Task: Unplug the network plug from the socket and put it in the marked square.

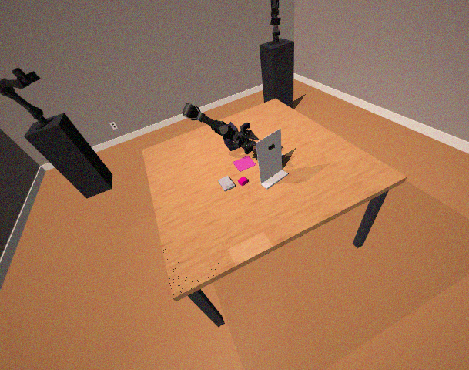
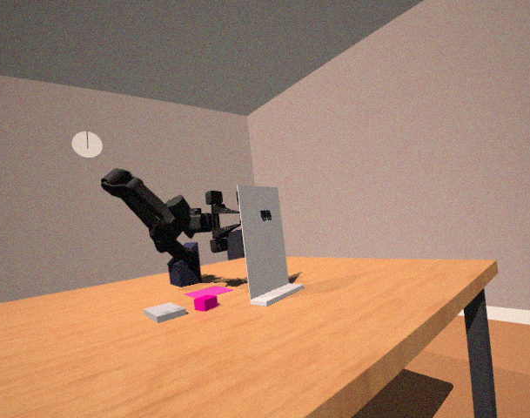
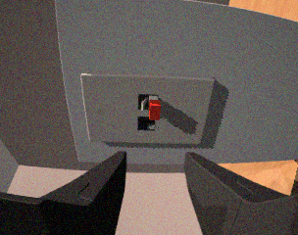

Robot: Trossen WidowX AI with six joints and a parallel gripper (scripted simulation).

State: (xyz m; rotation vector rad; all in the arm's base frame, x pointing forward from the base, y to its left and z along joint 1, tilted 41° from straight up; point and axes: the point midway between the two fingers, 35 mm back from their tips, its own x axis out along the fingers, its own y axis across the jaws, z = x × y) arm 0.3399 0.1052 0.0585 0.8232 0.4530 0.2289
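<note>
Right now the network plug is 7 cm ahead of my gripper tip and 2 cm to the left of it. From my gripper tip the other things lie so: magenta marked square (22 cm below, 14 cm behind, 6 cm to the right); magenta block (21 cm below, 15 cm to the right, 2 cm ahead); grey upright panel (9 cm ahead, 8 cm below, 3 cm to the left).
</note>
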